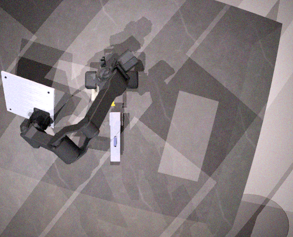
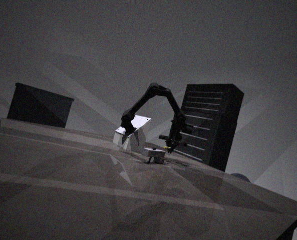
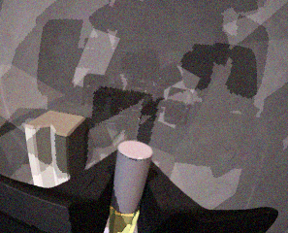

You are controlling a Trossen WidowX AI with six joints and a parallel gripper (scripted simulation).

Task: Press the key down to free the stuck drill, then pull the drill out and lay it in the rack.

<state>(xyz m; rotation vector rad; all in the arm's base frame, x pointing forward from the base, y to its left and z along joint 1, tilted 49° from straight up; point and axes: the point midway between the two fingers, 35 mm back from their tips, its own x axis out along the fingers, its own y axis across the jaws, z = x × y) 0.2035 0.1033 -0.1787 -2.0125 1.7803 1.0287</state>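
Now: the drill 1 cm ahead of my gripper tip, 4 cm to the right of it and 4 cm above it. From my gripper tip the other things lie so: blue-grey key 8 cm ahead, 21 cm to the right; then beige rack 5 cm behind, 5 cm to the right, 3 cm below.
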